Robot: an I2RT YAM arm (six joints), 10 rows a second.
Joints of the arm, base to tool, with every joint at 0 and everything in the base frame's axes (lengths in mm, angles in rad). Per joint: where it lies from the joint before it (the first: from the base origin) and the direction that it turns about. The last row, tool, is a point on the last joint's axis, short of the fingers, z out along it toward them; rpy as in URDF.
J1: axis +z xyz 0 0 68
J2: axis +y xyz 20 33.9 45.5
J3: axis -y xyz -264 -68.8 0
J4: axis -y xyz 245 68.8 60
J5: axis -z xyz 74 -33.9 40.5
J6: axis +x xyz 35.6 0 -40.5
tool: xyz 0 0 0 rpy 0 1.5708 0
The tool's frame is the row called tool.
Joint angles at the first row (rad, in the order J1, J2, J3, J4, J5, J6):
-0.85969 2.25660 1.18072 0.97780 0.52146 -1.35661
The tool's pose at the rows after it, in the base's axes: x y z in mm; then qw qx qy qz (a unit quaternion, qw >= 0):
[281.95, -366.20, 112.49, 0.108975, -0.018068, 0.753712, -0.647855]
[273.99, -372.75, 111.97, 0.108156, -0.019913, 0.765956, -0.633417]
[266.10, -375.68, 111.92, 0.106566, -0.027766, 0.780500, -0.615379]
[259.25, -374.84, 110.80, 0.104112, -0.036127, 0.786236, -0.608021]
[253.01, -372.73, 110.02, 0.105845, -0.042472, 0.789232, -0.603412]
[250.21, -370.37, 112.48, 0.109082, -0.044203, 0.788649, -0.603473]
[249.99, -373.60, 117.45, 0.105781, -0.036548, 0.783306, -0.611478]
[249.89, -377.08, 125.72, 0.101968, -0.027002, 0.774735, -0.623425]
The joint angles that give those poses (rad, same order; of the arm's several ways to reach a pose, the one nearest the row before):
-0.87792 2.26562 1.18790 0.92143 0.49710 -1.35311
-0.90238 2.25696 1.19251 0.86829 0.46549 -1.33871
-0.92227 2.23859 1.18586 0.80839 0.42995 -1.33133
-0.93474 2.22448 1.16381 0.79737 0.40763 -1.34067
-0.94473 2.21000 1.13730 0.80022 0.38539 -1.34625
-0.94742 2.19402 1.11965 0.80468 0.37582 -1.34685
-0.95093 2.19130 1.13205 0.80808 0.39059 -1.34874
-0.95413 2.18316 1.14649 0.81467 0.41052 -1.35367

